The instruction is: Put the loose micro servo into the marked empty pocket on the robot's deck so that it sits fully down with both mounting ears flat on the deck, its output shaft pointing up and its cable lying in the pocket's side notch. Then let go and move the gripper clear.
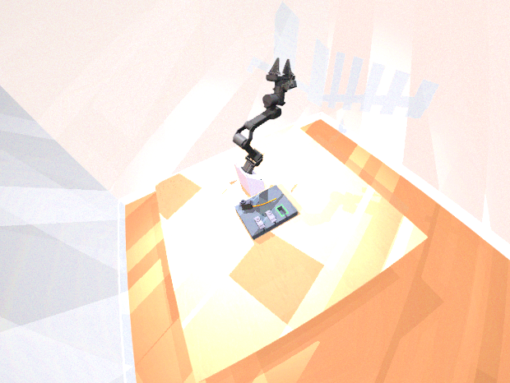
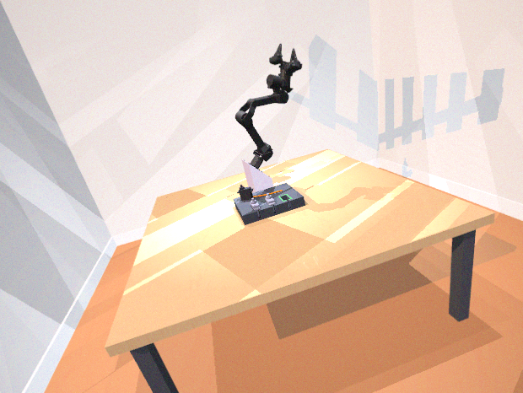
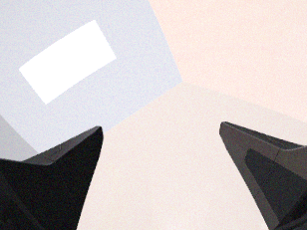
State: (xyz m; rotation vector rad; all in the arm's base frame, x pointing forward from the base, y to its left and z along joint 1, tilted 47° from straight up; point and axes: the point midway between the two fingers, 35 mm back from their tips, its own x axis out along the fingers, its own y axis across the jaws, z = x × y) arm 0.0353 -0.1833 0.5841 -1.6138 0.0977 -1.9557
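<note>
My gripper tip is now 690 mm above the grey robot deck, 340 mm to the left of it and 200 mm short of it.
</note>
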